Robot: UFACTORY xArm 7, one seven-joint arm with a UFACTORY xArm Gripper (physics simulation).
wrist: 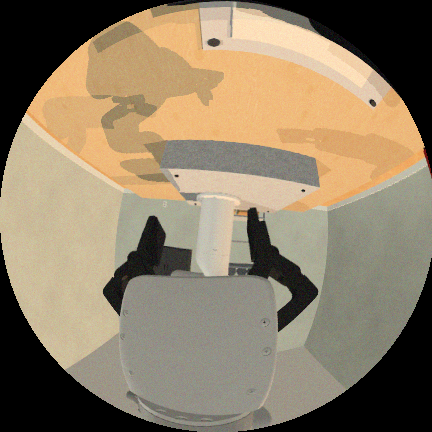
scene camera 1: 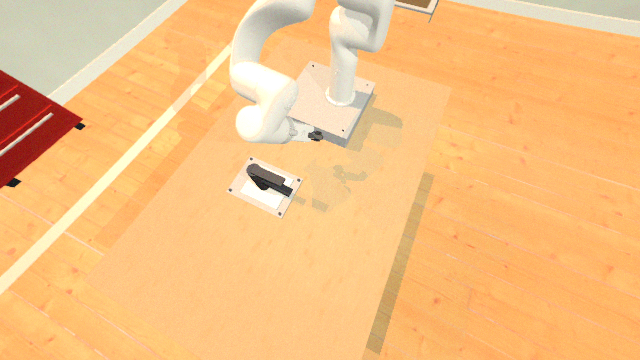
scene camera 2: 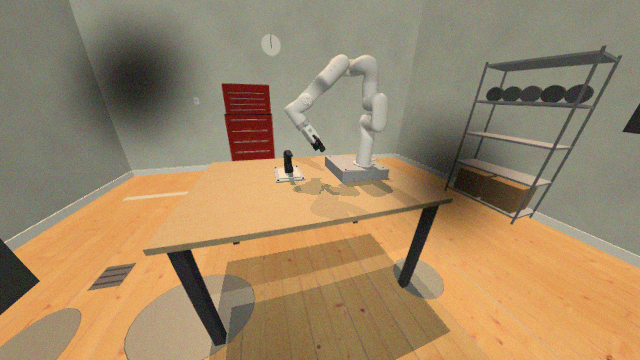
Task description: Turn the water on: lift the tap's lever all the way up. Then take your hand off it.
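Where they show: gripper, fingertip midpoint: (wrist: 201, 221) (scene camera 2: 320, 150); arm's base, origin of the base link: (wrist: 218, 198) (scene camera 1: 340, 95) (scene camera 2: 362, 164).
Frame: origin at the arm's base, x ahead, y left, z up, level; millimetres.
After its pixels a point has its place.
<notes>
The tap (scene camera 1: 261, 184) @[x 470, y -156, z 6 mm] (scene camera 2: 288, 164) @[x 467, y -100, z 22 mm] is black and stands on a pale plate (scene camera 1: 238, 188) @[x 493, y -261, z -58 mm] (scene camera 2: 300, 178) @[x 411, y -54, z -58 mm] (wrist: 215, 25) @[x 419, y -59, z -58 mm] with screws at its corners. Its lever (scene camera 1: 270, 175) @[x 458, y -106, z 90 mm] is a dark grey-brown bar that lies low along the top of the tap, close above the black spout. My gripper (scene camera 1: 316, 135) @[x 290, y -40, z 107 mm] (scene camera 2: 319, 146) @[x 290, y -40, z 107 mm] (wrist: 201, 221) @[x 290, y -40, z 107 mm] is open and empty. It hangs above the table between the tap and the robot's base, higher than the tap and apart from it. In the wrist view the plate shows at the top edge, and the lever cannot be made out.
The robot's grey base block (scene camera 1: 327, 112) @[x 103, y -25, z 3 mm] (scene camera 2: 357, 172) @[x 111, y 96, z -8 mm] (wrist: 240, 159) @[x 180, y -68, z -25 mm] stands on the table (scene camera 1: 225, 280) @[x 792, y -164, z -65 mm] (scene camera 2: 240, 215) @[x 757, y 191, z -65 mm], behind the gripper in the wrist view. A red drawer cabinet (scene camera 2: 249, 132) and a metal shelf rack (scene camera 2: 545, 61) stand beyond the table.
</notes>
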